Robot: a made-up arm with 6 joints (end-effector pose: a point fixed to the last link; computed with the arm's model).
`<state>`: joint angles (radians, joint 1 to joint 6).
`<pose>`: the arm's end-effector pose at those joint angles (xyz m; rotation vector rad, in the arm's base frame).
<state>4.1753 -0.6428 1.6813 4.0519 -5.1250 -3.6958</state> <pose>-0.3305 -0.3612 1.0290 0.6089 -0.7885 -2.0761</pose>
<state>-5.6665 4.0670 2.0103 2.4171 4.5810 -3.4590</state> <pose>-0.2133 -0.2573 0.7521 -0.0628 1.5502 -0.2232</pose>
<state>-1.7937 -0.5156 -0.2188 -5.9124 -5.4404 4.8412</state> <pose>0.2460 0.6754 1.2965 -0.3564 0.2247 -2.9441</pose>
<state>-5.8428 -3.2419 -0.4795 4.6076 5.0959 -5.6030</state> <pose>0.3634 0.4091 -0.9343 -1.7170 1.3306 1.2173</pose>
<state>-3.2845 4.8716 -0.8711 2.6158 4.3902 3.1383</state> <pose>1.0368 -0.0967 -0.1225 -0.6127 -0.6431 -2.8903</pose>
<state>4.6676 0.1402 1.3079 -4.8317 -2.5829 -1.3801</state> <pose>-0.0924 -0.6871 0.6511 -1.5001 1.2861 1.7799</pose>
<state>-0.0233 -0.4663 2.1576 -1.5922 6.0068 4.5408</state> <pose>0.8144 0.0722 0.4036 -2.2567 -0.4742 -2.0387</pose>
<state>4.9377 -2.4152 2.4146 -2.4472 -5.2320 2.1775</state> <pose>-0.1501 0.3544 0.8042 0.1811 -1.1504 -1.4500</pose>
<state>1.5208 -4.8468 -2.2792 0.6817 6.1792 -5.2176</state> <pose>-0.0454 -0.3774 0.8878 0.0621 1.3415 -2.6844</pose>
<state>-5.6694 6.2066 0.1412 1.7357 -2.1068 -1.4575</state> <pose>0.1066 -0.0754 1.2681 2.0200 0.7391 0.4598</pose>
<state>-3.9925 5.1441 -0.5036 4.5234 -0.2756 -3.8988</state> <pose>0.8100 -1.0603 0.2828 1.3073 -1.5400 1.9198</pose>
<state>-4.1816 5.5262 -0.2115 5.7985 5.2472 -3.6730</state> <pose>0.4503 -0.9954 0.8527 0.5972 2.2077 -1.5075</pose>
